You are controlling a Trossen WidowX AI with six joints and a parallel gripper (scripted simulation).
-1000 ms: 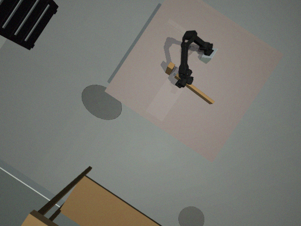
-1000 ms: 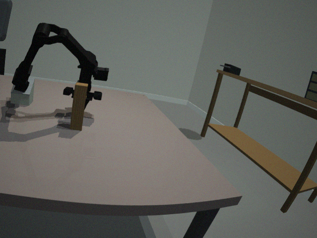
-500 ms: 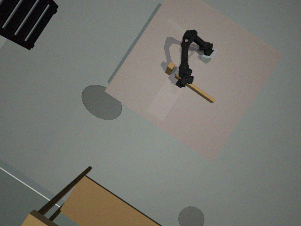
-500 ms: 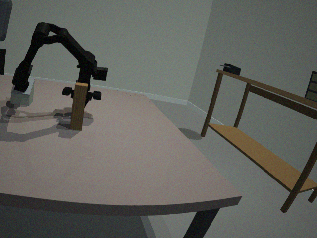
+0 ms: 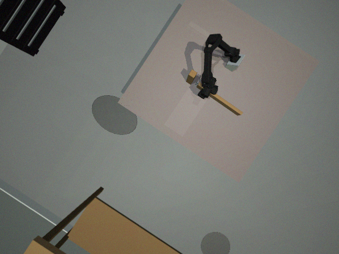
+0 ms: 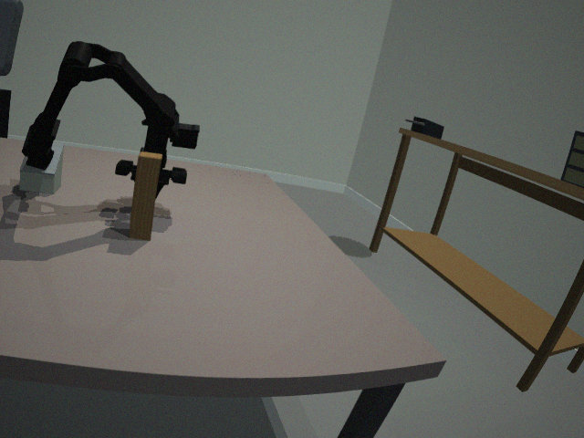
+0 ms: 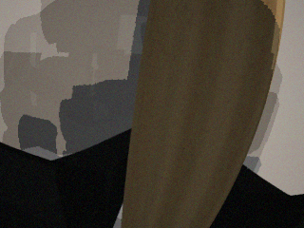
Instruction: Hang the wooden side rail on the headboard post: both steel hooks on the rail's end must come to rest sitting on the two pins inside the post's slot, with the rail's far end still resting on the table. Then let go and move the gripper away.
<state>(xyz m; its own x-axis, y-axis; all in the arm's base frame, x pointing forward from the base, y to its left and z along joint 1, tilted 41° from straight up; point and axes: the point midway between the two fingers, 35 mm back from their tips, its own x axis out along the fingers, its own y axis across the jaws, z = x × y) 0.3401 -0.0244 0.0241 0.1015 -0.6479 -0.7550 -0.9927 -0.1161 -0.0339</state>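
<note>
Now: the wooden headboard post 15 cm to the right of my gripper tip, 7 cm above it and 1 cm ahead of it.
</note>
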